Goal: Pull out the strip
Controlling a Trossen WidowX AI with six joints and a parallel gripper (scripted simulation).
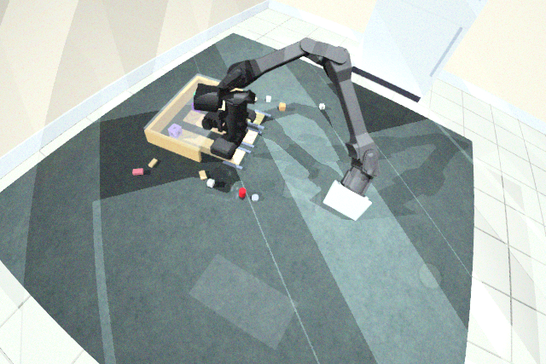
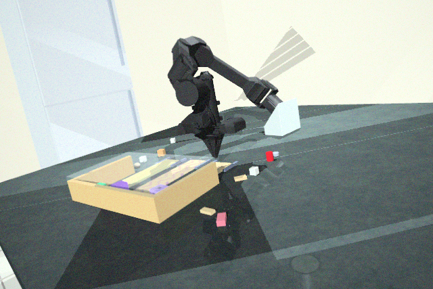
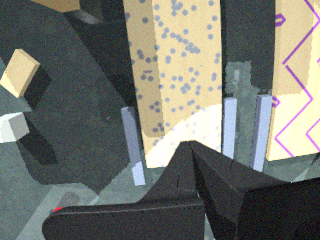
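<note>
The cream strip is 10 cm ahead of my gripper tip, 1 cm to the left of it and 3 cm below it. Also, from my gripper tip: labelled cube 21 cm ahead, 3 cm to the left, 1 cm below; then red cylinder 9 cm behind, 11 cm to the left, 2 cm below; then pink block 21 cm ahead, 20 cm to the left, 3 cm below.
</note>
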